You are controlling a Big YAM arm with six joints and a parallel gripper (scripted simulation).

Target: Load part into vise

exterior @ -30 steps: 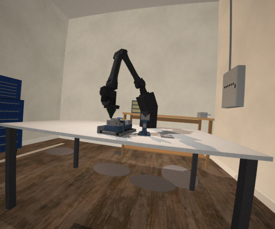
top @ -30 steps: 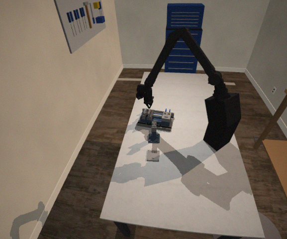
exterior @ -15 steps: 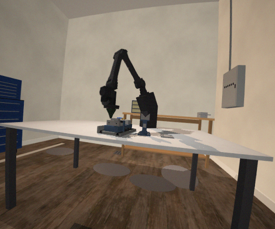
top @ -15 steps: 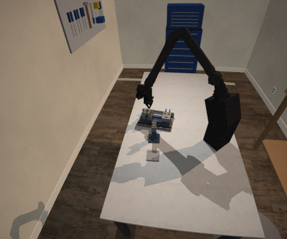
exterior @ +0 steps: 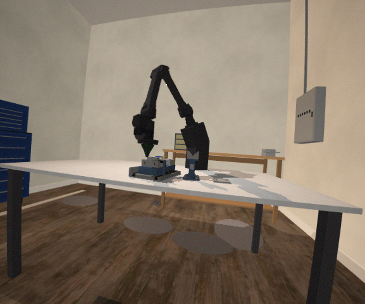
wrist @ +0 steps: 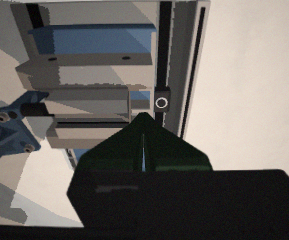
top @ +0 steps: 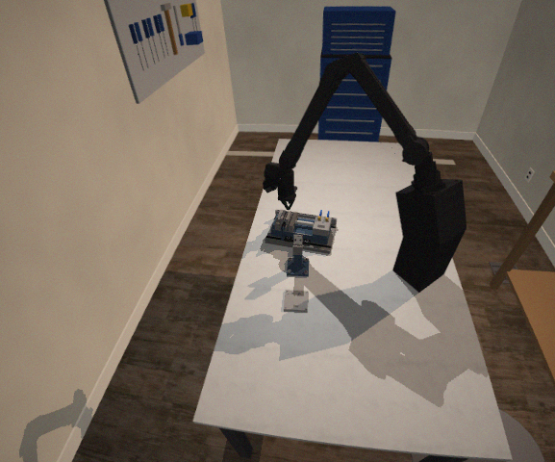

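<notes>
My gripper is now 40 mm to the right of the part, 10 mm short of it and 10 mm above it. The rest, counted from my hand: moving jaw 50 mm to the left, 40 mm below, 20 mm behind; then fixed jaw 40 mm below, 40 mm ahead, 30 mm to the left; then work stop rod 90 mm to the left, 30 mm below, 20 mm ahead.
</notes>
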